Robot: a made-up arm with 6 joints.
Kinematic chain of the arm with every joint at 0, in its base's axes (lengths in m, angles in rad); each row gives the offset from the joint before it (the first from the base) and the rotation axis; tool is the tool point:
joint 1: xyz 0 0 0.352 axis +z
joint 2: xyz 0 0 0 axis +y
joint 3: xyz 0 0 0.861 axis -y
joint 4: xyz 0 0 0 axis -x
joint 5: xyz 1.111 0 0 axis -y
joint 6: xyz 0 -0.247 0 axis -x
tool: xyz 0 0 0
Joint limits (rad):
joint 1: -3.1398..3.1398
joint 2: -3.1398..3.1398
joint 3: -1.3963..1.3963
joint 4: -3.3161..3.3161
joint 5: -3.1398..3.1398
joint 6: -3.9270..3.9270
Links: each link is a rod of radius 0.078 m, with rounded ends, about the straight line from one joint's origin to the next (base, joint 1, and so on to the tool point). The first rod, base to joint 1, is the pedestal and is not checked.
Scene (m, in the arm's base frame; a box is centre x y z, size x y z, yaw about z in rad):
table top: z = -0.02
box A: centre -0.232 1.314 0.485 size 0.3 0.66 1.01 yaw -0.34
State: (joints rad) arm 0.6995 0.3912 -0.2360 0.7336 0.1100 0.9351
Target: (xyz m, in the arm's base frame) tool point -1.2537 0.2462 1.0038
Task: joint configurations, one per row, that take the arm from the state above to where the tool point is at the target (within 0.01 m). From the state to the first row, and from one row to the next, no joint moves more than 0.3 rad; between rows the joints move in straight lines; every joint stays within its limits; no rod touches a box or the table.
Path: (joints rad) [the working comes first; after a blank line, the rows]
Joints at the target: 3.0269 0.1832 -0.1896 1.1489 0.1100 0.9351
Straight joint move there: touches box A.

1: 0.9978 0.2158 -0.1443 0.7886 0.2718 0.7810
2: 1.2961 0.0404 -0.0526 0.8437 0.4336 0.6268
3: 1.5944 -0.1350 0.0390 0.8987 0.5954 0.4727
4: 1.8927 -0.3104 0.1307 0.9538 0.7572 0.3186
5: 2.1763 -0.1870 0.0506 1.0025 0.5954 0.4727
6: 2.4598 -0.0636 -0.0294 1.0513 0.4336 0.6268
7: 2.7434 0.0598 -0.1095 1.1001 0.2718 0.7810
8: 3.0269 0.1832 -0.1896 1.1489 0.1100 0.9351

